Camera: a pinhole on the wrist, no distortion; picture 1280 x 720 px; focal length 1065.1 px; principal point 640.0 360.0 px. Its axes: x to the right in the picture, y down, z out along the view. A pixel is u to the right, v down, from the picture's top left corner.
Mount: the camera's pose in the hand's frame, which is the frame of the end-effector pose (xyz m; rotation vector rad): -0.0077 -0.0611 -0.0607 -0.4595 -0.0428 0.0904
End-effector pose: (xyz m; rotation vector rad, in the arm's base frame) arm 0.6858 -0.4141 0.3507 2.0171 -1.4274 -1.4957
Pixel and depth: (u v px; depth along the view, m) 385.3 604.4 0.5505
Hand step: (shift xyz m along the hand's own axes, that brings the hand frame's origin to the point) -0.1824 0.2816 0.3733
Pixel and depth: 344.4 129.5 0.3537
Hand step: -0.1213 0.0170 0.2880
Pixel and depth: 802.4 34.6 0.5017
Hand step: 0.0494 0.0307 0.4583
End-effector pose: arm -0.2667 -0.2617 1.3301 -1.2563 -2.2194 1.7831
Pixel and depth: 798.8 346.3 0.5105
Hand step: 0.0371 0.1655 0.4009
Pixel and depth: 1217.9 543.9 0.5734
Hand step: 0.2589 0.3101 0.4152
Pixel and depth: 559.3 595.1 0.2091
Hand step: -0.0399 0.0707 0.1057
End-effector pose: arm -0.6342 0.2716 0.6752 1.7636 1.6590 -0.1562
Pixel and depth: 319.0 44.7 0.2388
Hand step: -0.0886 -0.0259 0.1831
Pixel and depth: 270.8 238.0 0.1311
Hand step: -0.0598 -0.0211 0.0624
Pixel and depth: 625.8 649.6 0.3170
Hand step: -0.0381 0.1552 0.1847
